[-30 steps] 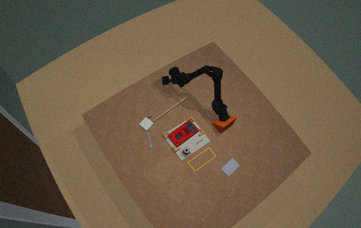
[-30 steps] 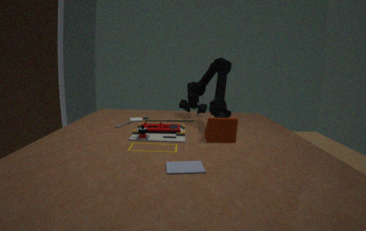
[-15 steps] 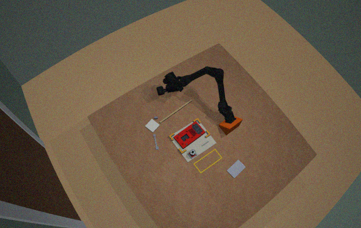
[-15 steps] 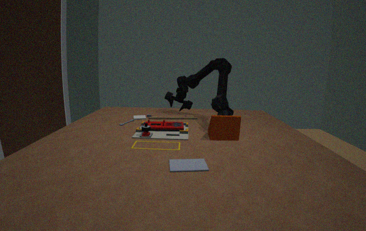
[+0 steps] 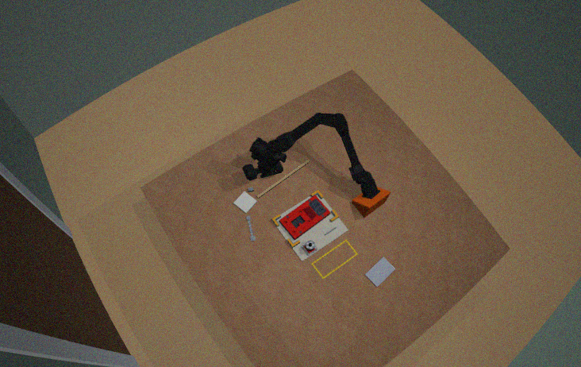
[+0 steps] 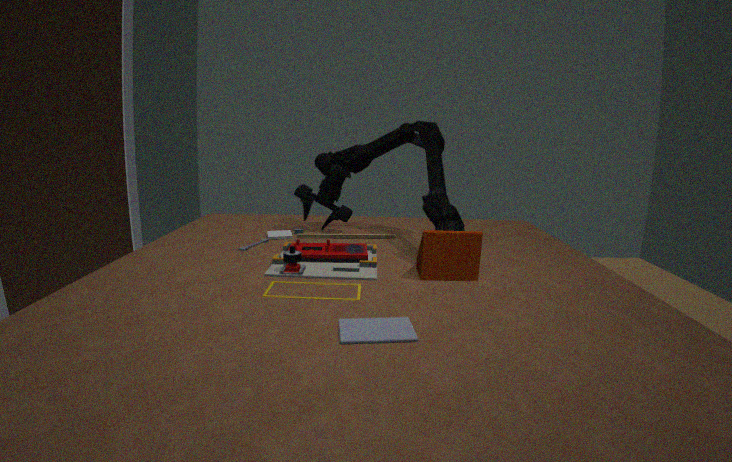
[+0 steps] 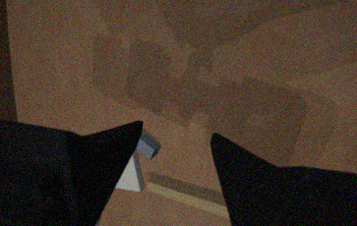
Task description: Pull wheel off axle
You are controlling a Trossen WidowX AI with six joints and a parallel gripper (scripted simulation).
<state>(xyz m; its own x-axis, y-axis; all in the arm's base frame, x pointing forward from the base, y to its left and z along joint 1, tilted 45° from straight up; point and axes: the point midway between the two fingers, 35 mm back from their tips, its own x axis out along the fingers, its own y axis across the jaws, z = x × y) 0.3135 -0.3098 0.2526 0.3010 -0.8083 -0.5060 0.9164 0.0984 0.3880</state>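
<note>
Now: the wheel 40 cm to the left of my gripper tip, 3 cm ahead of it and 2 cm above it. Also, from my gripper tip: grey wrench (16 cm to the left, 16 cm ahead, 2 cm below); white tile (10 cm ahead, 5 cm to the left, 2 cm below); wooden stick (10 cm behind, 8 cm to the left, 2 cm below).
</note>
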